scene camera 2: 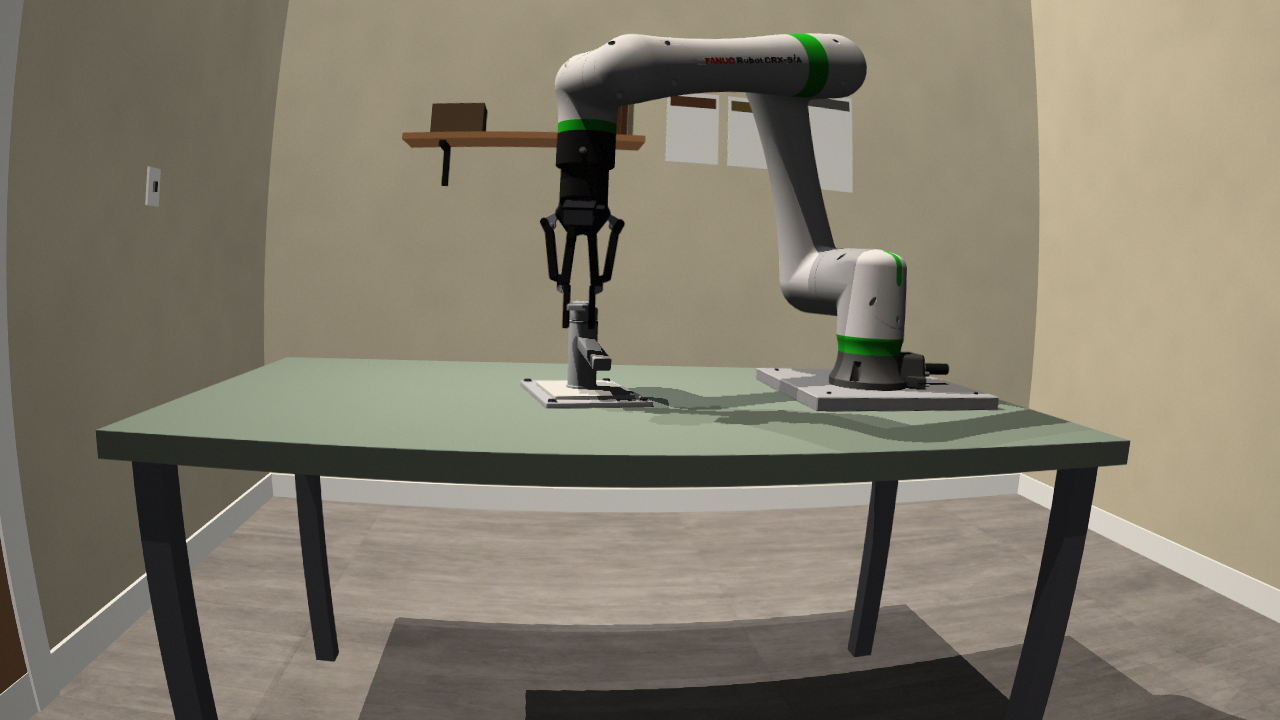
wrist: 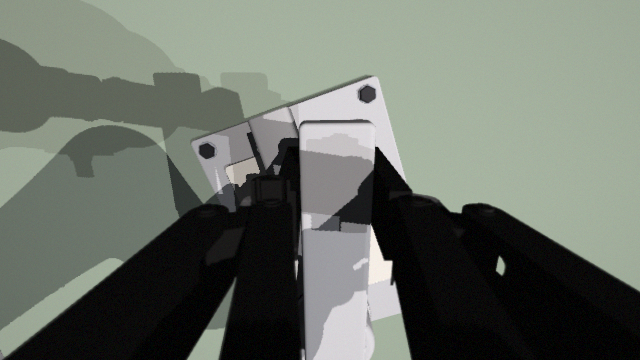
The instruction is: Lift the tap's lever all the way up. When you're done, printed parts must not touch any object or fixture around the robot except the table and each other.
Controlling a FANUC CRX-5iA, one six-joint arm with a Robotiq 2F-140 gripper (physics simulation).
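Where they show: gripper, fingertip midpoint: (scene camera 2: pixel 578 328); arm's base at its link origin: (scene camera 2: pixel 867 384).
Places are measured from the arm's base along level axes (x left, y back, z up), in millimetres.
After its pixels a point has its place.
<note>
The grey tap (scene camera 2: pixel 581 368) @(x 27, y -524, z 24 mm) stands upright on a square, light base plate (scene camera 2: pixel 553 392) (wrist: pixel 345 102) @(x 118, y -555, z -15 mm) on the table. Its spout (scene camera 2: pixel 594 352) @(x 101, y -510, z 59 mm) sticks out low from the column. The lever (scene camera 2: pixel 580 306) @(x 127, y -536, z 130 mm) (wrist: pixel 337 185) @(x 100, y -537, z 132 mm) is at the top of the tap; in the wrist view it is a long, light grey bar running up the middle between the black fingers. My gripper (scene camera 2: pixel 579 313) @(x 95, y -536, z 95 mm) (wrist: pixel 332 171) @(x 95, y -536, z 95 mm) points straight down at the tap's top and is shut on the lever, one finger on each side. The contact faces and the lever's exact tilt are hard to see.
The green table (scene camera 2: pixel 358 429) @(x 330, y -837, z -23 mm) carries the tap and, to the right, the robot's mounting plate (scene camera 2: pixel 908 402) @(x 145, y 16, z -9 mm). A wall shelf (scene camera 2: pixel 519 139) with a brown box (scene camera 2: pixel 458 117) is behind the arm. Shadows of the arm fall beside the tap.
</note>
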